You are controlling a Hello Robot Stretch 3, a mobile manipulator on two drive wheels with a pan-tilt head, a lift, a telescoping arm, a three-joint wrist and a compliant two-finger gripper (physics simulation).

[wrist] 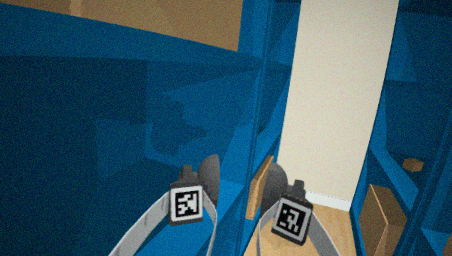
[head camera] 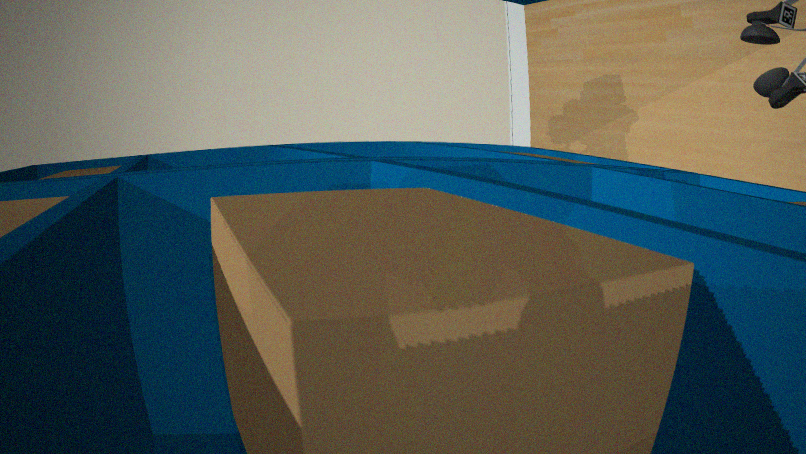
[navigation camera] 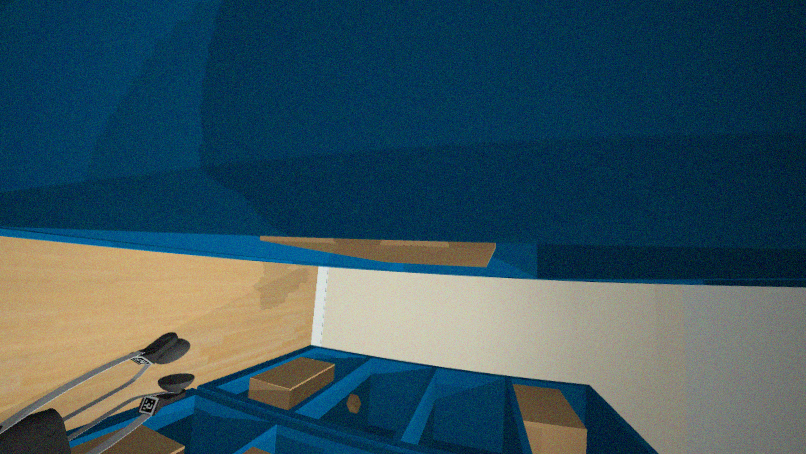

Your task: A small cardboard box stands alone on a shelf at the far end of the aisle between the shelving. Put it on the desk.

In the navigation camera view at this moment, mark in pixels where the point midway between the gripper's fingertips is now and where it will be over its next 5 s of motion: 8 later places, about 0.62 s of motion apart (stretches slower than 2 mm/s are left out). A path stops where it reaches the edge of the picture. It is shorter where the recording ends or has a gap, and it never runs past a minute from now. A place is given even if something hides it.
My gripper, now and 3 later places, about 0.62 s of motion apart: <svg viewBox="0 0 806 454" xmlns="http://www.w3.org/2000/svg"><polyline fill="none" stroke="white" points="188,357 164,370 104,401 38,436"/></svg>
